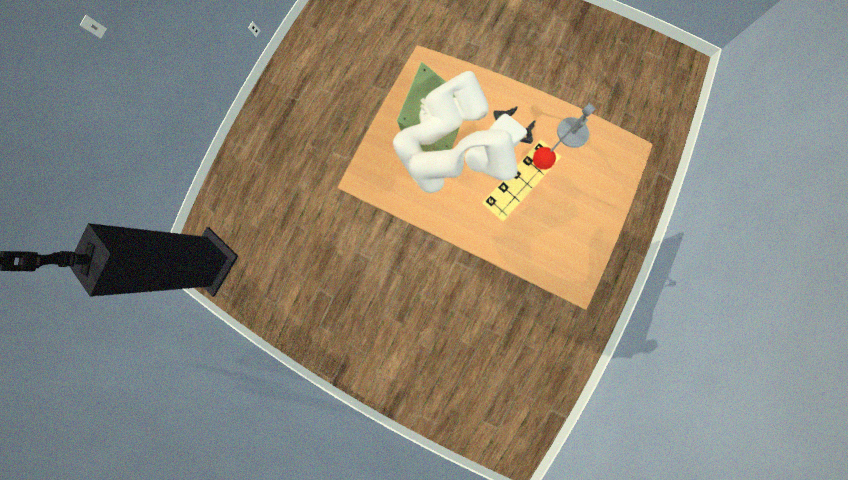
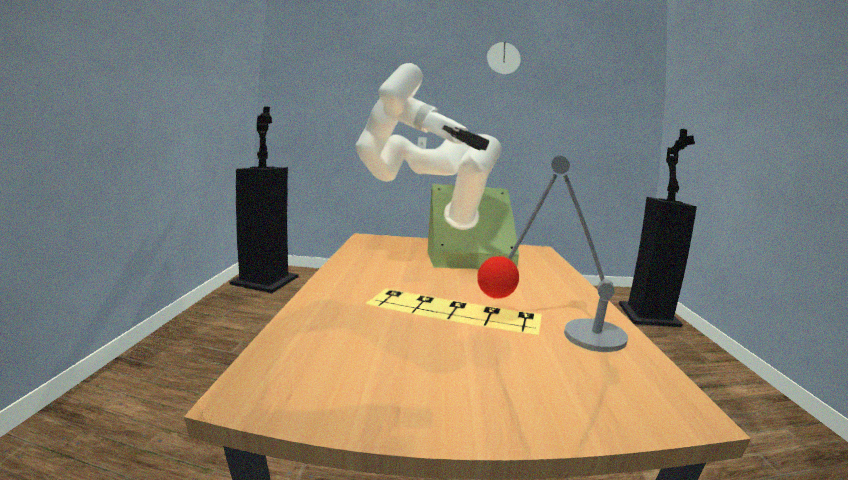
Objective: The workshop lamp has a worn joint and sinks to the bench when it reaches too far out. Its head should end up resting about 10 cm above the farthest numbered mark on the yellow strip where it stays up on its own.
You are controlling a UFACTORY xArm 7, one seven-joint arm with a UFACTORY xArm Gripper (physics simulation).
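Places are measured from the arm's base along level axes (x ahead, y left, z up), in millimetres.
Pixels of known places: gripper, between the fingertips: [image 1: 524,116] [image 2: 485,145]; arm's base, origin of its link: [image 2: 461,215].
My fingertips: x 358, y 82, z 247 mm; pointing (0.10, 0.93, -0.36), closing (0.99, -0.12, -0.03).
Observation:
For each thing: its top centre in the pictures, then the offset to it from my fingertips. "*": a spot on its surface instead. Level surfaces: height alone.
- grey lamp's round base, a spot on its surface: [image 2: 596,334] [image 1: 576,134] * 219 mm ahead, 313 mm left, 398 mm down
- elbow joint, a spot on its surface: [image 2: 560,164] * 187 mm ahead, 175 mm left, 27 mm down
- red ball head, a spot on its surface: [image 2: 498,277] * 196 mm ahead, 62 mm left, 290 mm down
- wooden bench, height of its surface: 412 mm down
The grey lamp's round base [image 1: 573,132] [image 2: 596,334] stands beside one end of the yellow strip [image 1: 502,200] [image 2: 441,303]. Its arm rises to an elbow joint [image 2: 560,164] and slopes down to the red ball head [image 1: 544,158] [image 2: 498,277]. The head hangs above the bench, toward the lamp end of the strip. The strip has several numbered black marks; the numbers are too small to read surely. My gripper [image 1: 525,115] [image 2: 489,143] is open and empty, raised well above the head and apart from it, on the robot-base side.
The white robot arm [image 1: 437,163] [image 2: 431,160] is mounted on a green block [image 1: 414,98] [image 2: 443,252] at the back of the wooden bench [image 1: 553,261] [image 2: 333,392]. Black pedestals [image 2: 261,226] [image 2: 665,261] with small black arms stand on the floor beyond the bench.

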